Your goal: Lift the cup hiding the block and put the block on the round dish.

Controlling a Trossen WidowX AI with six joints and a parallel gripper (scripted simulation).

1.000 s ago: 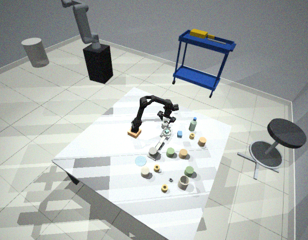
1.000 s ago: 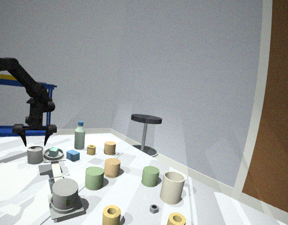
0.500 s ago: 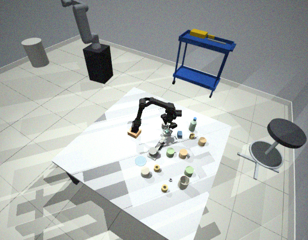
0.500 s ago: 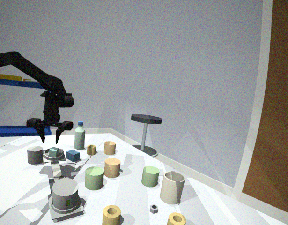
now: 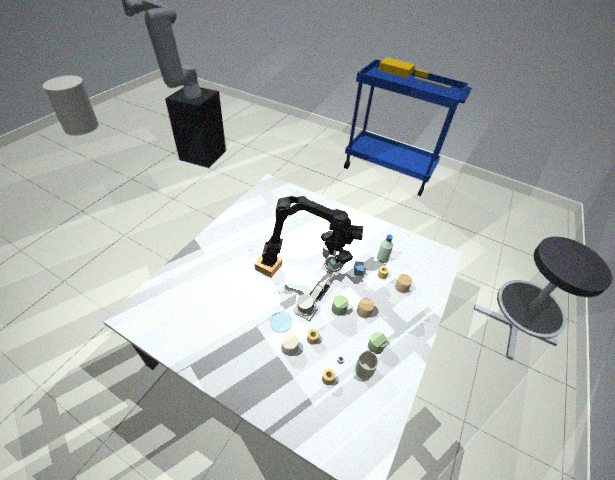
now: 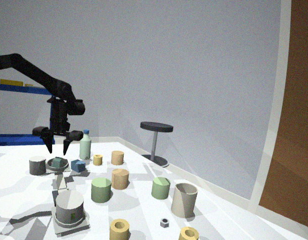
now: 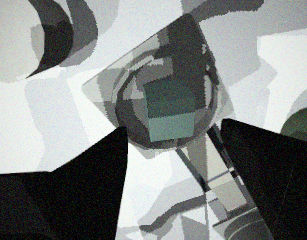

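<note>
Now: gripper tip 13 cm past the round light-blue dish, 35 cm to the left of it and 12 cm above it. The rest, counted from my gripper tip: small nut: 17 cm ahead, 42 cm to the right, 11 cm below; small balance: 2 cm behind, 12 cm to the right, 8 cm below; pale green bottle: 22 cm ahead, 20 cm to the left, 1 cm below.
</note>
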